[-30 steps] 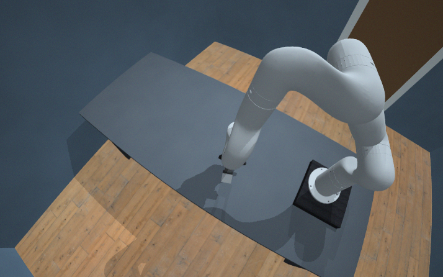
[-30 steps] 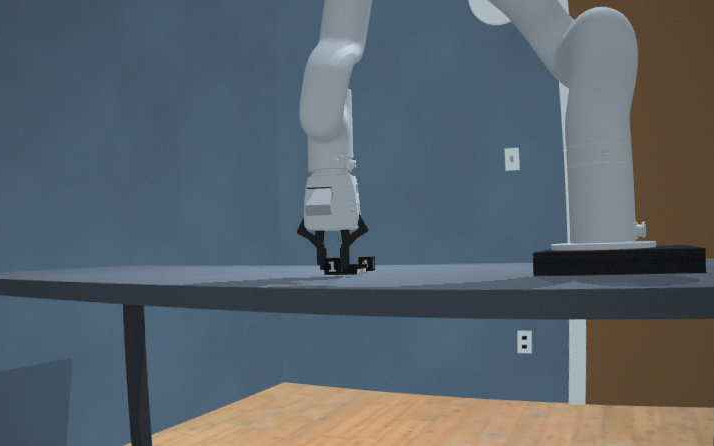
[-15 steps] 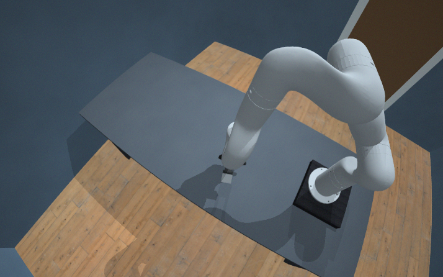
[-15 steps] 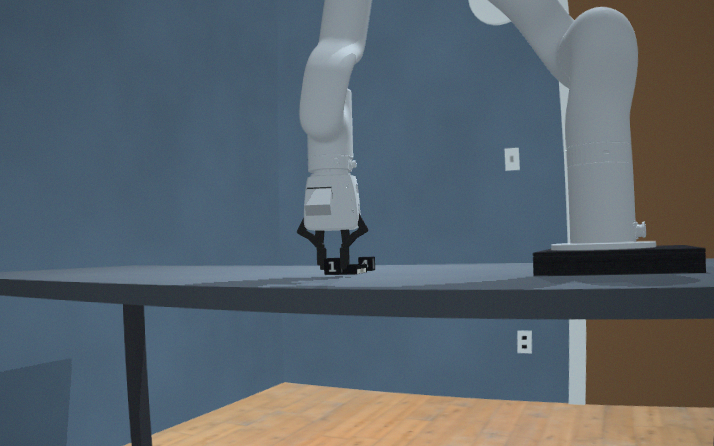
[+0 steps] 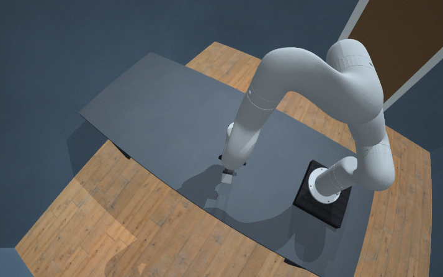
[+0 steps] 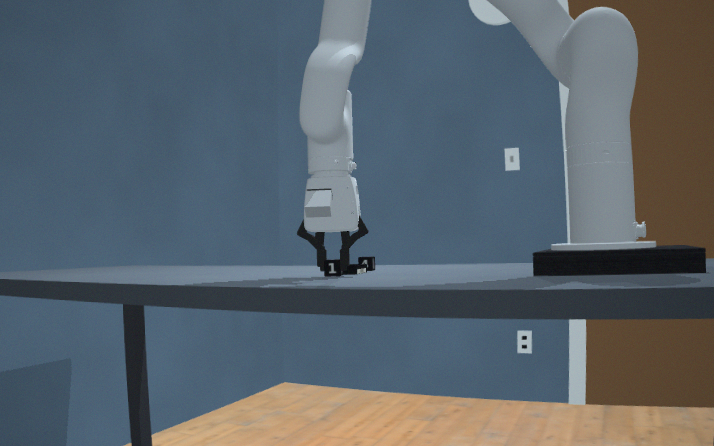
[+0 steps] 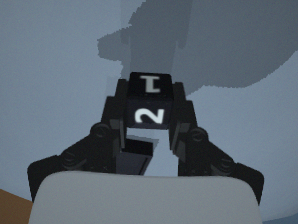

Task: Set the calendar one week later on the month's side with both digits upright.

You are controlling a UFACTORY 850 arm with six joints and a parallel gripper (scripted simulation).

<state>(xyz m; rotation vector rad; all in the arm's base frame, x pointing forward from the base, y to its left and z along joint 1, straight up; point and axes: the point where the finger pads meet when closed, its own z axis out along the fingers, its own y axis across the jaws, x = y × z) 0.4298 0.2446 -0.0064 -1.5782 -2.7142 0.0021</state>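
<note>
My gripper is now 1 cm above the calendar cube. Also, from my hand: black tray: 3 cm ahead, 10 cm to the right, 2 cm below.
</note>
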